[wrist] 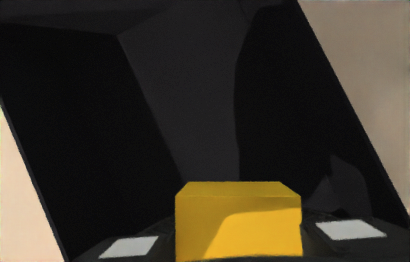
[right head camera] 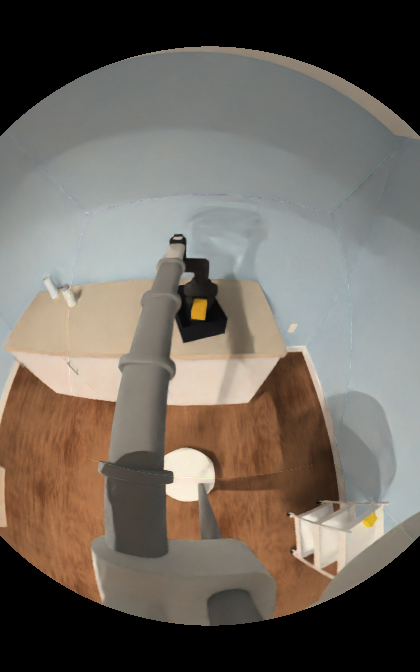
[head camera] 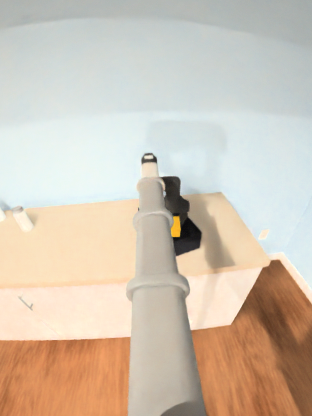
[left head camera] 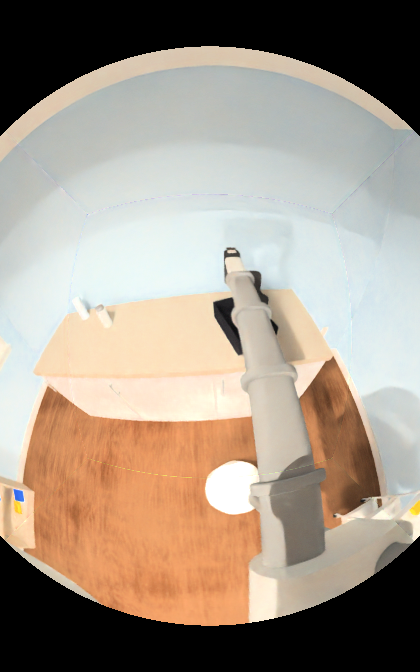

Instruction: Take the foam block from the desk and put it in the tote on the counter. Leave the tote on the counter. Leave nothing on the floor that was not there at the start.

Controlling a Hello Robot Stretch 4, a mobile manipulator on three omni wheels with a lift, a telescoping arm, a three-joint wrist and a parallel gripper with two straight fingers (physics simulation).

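Places are measured from the robot's base along level axes (x back, y right, z up), in millimetres.
Pixels of known places: gripper, fingertip midpoint: (wrist: 234, 224).
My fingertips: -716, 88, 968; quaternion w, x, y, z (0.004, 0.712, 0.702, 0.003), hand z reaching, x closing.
Observation:
For each thing: its top centre in the pictures, then the offset to it from my fingertips, as dx, dy, dz. Level surfaces: height alone.
- yellow foam block, middle of its top: (head camera: 172, 222) +17, -2, +46
- black tote, middle of its top: (wrist: 188, 154) (head camera: 166, 218) -50, -23, +14
- counter, its level: dz -85
The yellow foam block (head camera: 176, 226) (right head camera: 199, 311) (wrist: 239, 225) is held between the two fingers of my gripper (right head camera: 199, 303) (wrist: 234, 224). The black tote (head camera: 190, 243) (left head camera: 229, 327) (right head camera: 204, 331) (wrist: 60, 150) stands on the counter (head camera: 75, 250) (left head camera: 150, 345) (right head camera: 115, 320). The gripper and block are over the tote's opening. In the wrist view the tote's dark walls fill most of the picture around the block. I cannot tell whether the block is below the rim or touches the tote. In the left head view the arm hides the block and part of the tote.
Two white cylinders (left head camera: 104, 316) (left head camera: 80, 308) (right head camera: 69, 296) (right head camera: 50, 287) stand at the counter's left end. A wall is behind the counter. A white round disc (left head camera: 231, 487) (right head camera: 187, 460) is low in front of it. A white cart (right head camera: 341, 550) with a yellow object (right head camera: 370, 520) stands at right.

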